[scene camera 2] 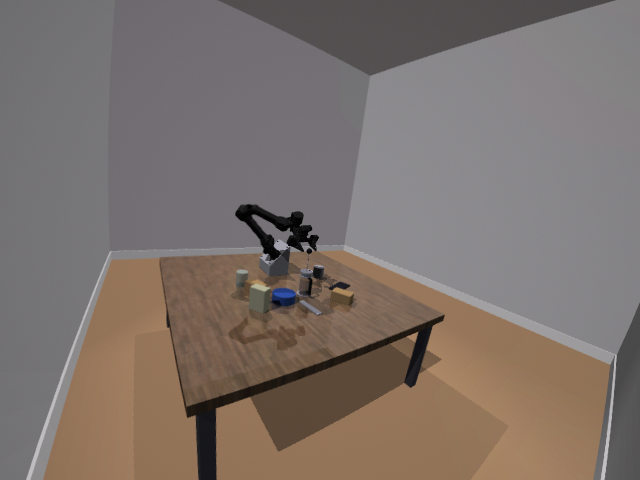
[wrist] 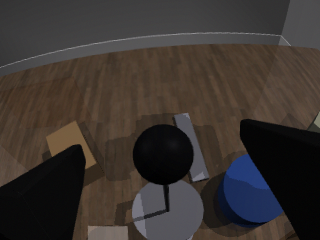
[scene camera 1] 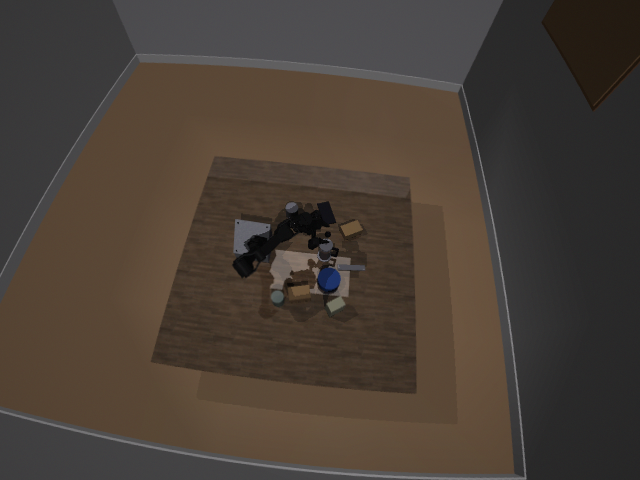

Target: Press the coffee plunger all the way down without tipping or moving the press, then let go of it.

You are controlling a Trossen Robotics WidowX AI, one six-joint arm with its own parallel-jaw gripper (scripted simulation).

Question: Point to a grey bar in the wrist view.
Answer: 199, 172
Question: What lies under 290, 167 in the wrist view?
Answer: My gripper.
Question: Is my gripper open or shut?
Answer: Open.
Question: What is my gripper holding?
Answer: Nothing.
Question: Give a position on a blue round tin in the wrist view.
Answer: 244, 197
